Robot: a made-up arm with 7 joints.
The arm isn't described. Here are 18 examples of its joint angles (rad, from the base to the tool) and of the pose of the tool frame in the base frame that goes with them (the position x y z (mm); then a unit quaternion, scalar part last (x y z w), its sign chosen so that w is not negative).
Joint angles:
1: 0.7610 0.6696 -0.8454 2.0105 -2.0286 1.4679 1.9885
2: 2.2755 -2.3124 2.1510 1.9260 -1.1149 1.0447 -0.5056
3: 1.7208 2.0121 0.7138 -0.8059 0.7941 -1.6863 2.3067
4: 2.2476 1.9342 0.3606 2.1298 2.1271 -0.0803 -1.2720
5: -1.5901 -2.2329 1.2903 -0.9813 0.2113 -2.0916 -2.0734
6: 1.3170 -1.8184 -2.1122 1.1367 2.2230 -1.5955 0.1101
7: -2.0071 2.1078 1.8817 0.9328 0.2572 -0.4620 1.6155
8: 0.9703 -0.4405 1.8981 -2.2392 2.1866 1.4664 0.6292
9: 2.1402 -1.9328 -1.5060 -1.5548 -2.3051 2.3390 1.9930
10: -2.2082 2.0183 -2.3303 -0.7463 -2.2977 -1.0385 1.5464
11: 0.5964 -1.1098 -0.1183 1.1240 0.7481 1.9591 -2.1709
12: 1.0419 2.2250 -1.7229 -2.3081 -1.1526 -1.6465 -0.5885
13: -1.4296 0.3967 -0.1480 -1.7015 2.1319 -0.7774 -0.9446
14: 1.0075 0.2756 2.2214 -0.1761 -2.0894 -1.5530 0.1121
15: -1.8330 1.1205 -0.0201 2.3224 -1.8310 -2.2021 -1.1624
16: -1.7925 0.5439 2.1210 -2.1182 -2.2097 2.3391 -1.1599
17: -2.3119 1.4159 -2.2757 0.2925 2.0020 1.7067 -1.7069
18: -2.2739 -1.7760 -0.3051 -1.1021 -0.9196 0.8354 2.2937
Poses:
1: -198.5 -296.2 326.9 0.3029 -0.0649 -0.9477 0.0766
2: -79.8 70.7 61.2 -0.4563 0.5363 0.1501 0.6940
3: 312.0 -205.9 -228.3 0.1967 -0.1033 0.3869 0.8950
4: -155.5 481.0 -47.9 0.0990 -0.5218 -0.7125 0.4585
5: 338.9 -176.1 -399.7 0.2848 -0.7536 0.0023 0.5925
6: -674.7 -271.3 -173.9 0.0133 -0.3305 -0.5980 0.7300
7: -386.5 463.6 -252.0 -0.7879 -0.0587 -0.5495 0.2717
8: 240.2 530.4 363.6 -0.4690 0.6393 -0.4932 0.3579
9: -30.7 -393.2 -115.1 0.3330 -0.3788 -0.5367 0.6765
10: -96.5 815.7 57.4 -0.4616 0.0825 0.7976 0.3793
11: -146.7 538.9 47.0 -0.9878 -0.1168 -0.0235 0.1007
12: 234.9 -351.7 -190.4 0.0088 -0.0616 0.7588 0.6483
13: 159.0 166.9 132.8 -0.2132 0.6660 0.2932 0.6519
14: -42.0 97.7 506.8 -0.5293 -0.7531 -0.3158 0.2300
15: -28.5 115.3 187.9 -0.2253 -0.7146 0.6531 0.1096
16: -811.1 -164.3 385.1 0.8110 0.5736 0.0367 0.1095
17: 58.5 633.3 -340.1 0.5207 0.2933 0.6409 0.4818
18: -69.7 -233.1 77.4 0.3285 0.4482 -0.8183 0.1468
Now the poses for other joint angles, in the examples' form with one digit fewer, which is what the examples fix.
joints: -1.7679 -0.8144 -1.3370 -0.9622 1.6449 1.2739 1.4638
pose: 85 376 342 0.302 -0.409 -0.603 0.615
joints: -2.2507 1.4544 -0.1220 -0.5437 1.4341 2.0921 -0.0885
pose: -29 81 -423 0.465 -0.555 0.255 0.641
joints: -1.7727 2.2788 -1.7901 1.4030 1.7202 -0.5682 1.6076
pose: -5 523 61 -0.579 0.443 -0.507 0.461
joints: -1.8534 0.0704 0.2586 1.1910 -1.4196 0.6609 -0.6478
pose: 232 416 177 -0.668 0.171 -0.633 0.351
